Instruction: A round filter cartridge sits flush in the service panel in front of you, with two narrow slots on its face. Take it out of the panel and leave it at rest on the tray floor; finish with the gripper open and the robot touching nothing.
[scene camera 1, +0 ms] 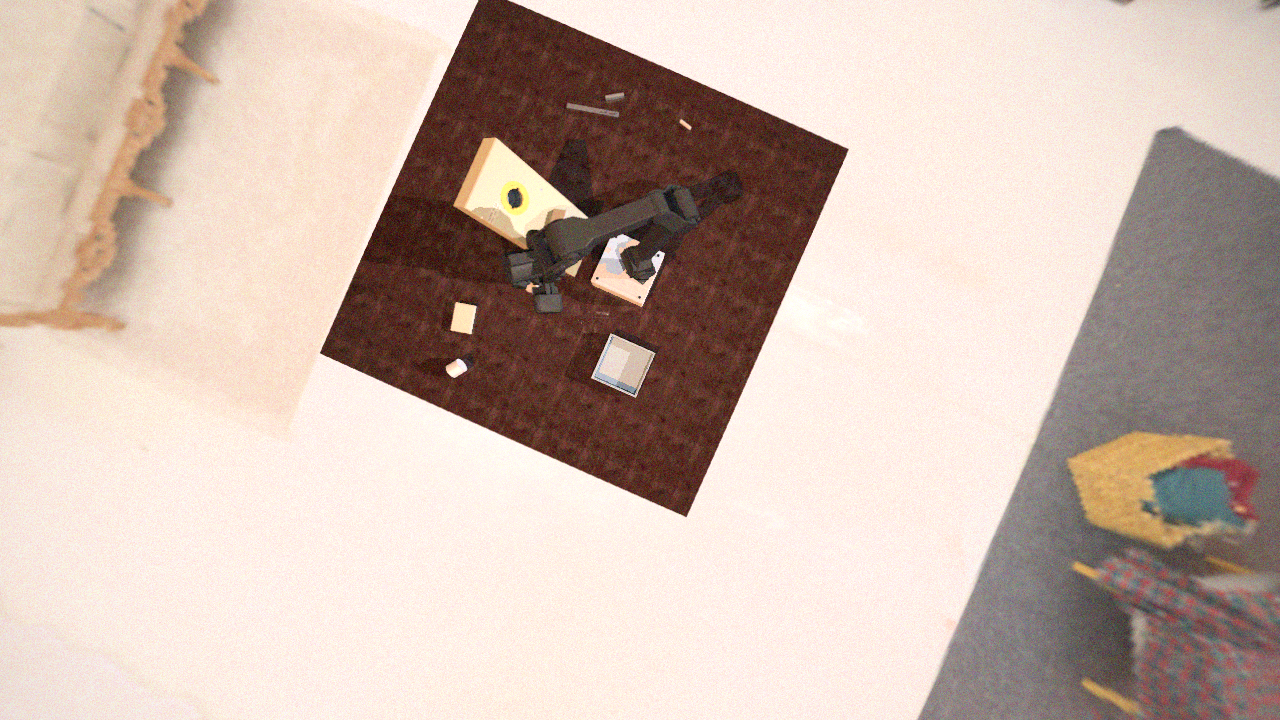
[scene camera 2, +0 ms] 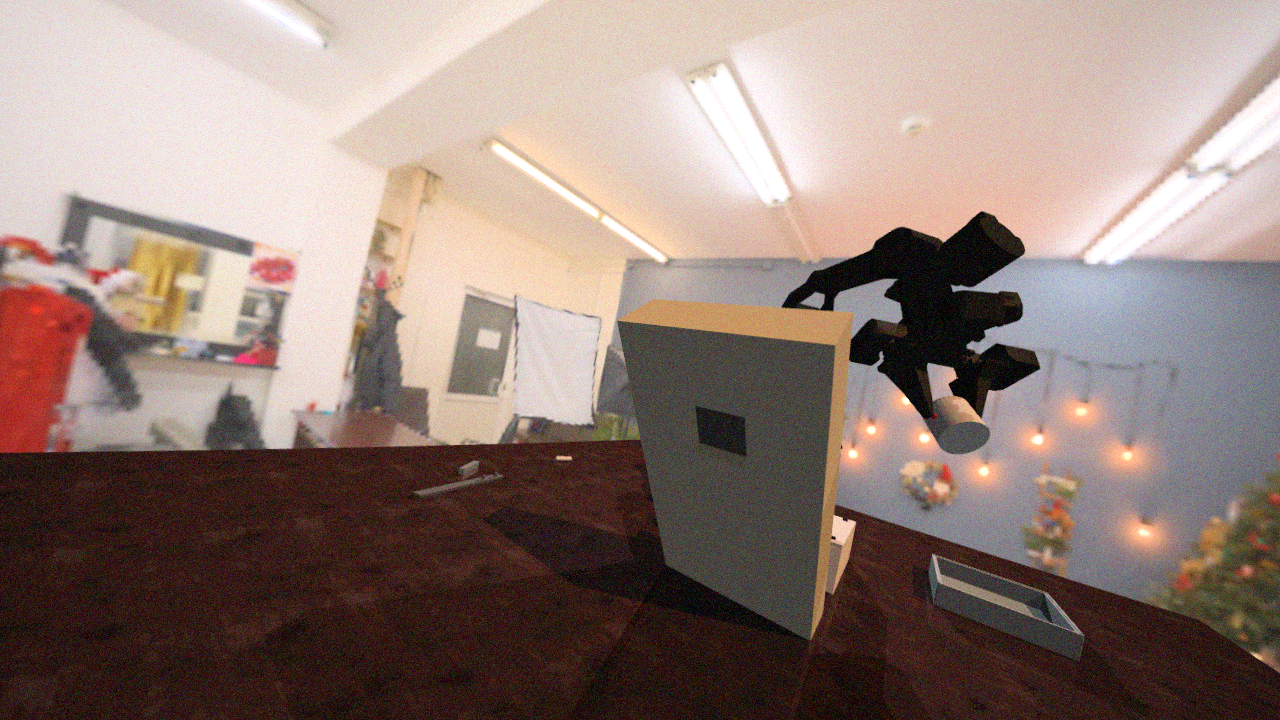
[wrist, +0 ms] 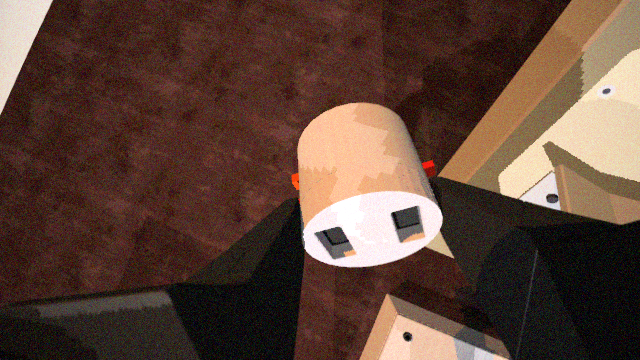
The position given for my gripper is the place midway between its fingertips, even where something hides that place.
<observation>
I see my gripper [scene camera 2: 951, 422], a round filter cartridge [scene camera 2: 957, 428] and a service panel [scene camera 1: 501, 191].
The round filter cartridge is seen too in the wrist view [wrist: 365, 199]. My gripper also shows in scene camera 1 [scene camera 1: 536, 281] and in the wrist view [wrist: 364, 200]. The service panel is seen too in the wrist view [wrist: 566, 106].
</observation>
